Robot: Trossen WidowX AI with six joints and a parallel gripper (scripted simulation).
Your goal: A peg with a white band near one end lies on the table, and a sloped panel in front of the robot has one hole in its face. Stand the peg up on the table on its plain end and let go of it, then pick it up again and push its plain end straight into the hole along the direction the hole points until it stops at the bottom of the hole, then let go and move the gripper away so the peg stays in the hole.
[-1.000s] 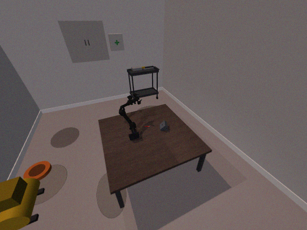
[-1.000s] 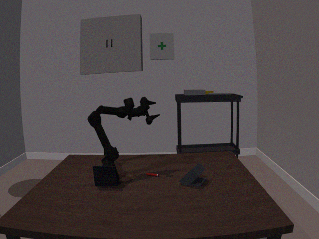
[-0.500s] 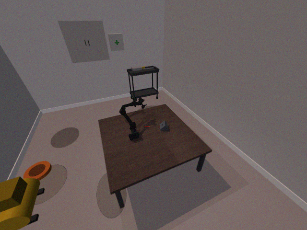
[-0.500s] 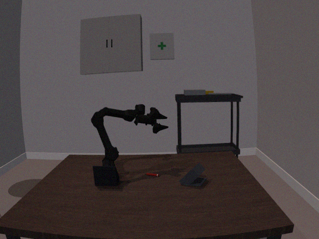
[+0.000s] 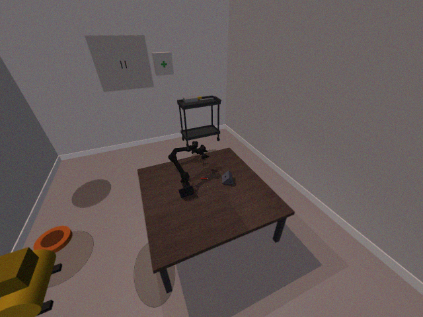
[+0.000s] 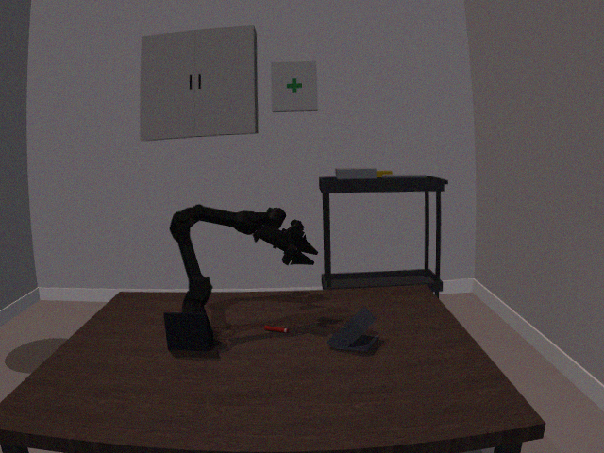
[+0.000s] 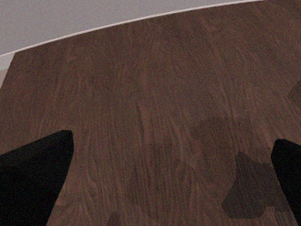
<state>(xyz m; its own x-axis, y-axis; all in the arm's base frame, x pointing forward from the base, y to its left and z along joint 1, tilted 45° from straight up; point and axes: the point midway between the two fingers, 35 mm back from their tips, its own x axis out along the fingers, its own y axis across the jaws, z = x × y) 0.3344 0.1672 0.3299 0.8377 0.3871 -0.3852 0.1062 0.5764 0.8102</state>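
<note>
The red peg lies 10 cm behind my gripper tip, 20 cm to the right of it and 19 cm below it. Also, from my gripper tip: grey sloped panel (12 cm ahead, 31 cm to the right, 16 cm below).
</note>
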